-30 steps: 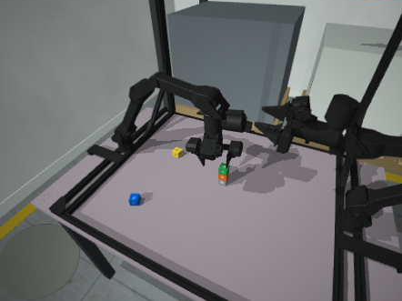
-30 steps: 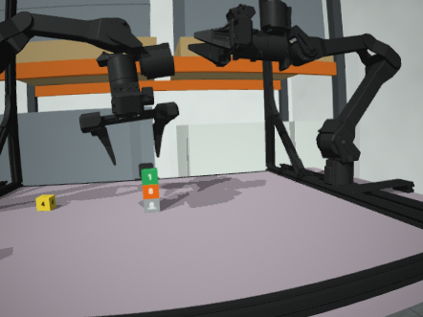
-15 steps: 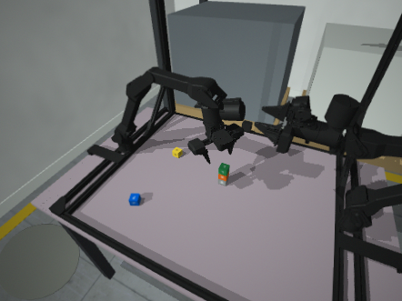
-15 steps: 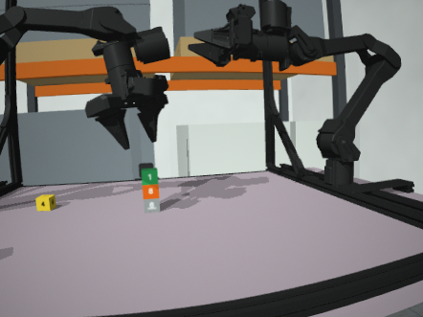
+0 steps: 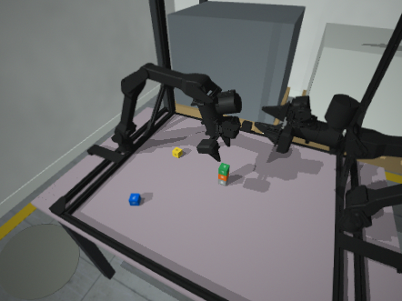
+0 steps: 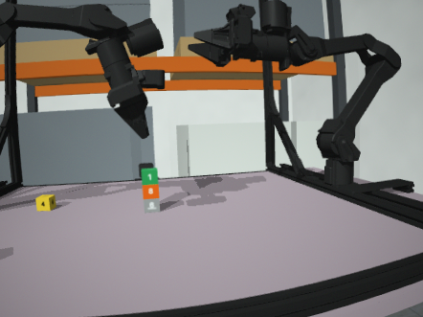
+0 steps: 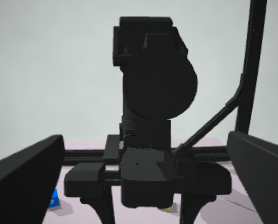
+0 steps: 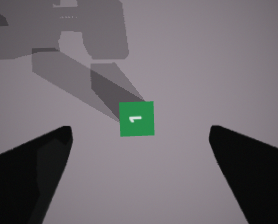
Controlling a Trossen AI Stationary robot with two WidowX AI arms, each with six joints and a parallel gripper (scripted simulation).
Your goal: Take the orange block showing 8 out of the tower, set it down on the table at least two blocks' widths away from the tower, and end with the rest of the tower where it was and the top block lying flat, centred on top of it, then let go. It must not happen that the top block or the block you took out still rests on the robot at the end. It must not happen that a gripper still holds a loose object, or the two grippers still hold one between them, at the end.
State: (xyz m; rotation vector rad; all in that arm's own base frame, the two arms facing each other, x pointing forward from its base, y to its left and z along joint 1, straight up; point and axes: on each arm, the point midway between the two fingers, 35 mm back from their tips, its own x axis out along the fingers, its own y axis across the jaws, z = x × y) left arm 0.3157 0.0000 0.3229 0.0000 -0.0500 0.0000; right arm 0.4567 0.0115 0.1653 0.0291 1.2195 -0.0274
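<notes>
Right now my right hand is 11 cm above the green block showing 1 and 1 cm to the right of it. Round my right hand: yellow block: 23 cm to the right, 17 cm below, 6 cm behind; then grey block showing 6: 17 cm below, 1 cm to the left; then orange block showing 8: 14 cm below, 1 cm to the left.
Right now my left hand is 30 cm above the orange block showing 8, 13 cm to the left of it and 1 cm past it. From my left hand the other things lie so: yellow block: 37 cm to the right, 33 cm below, 7 cm behind; then grey block showing 6: 33 cm below, 13 cm to the right, 1 cm behind; then green block showing 1: 27 cm below, 13 cm to the right, 1 cm behind.
</notes>
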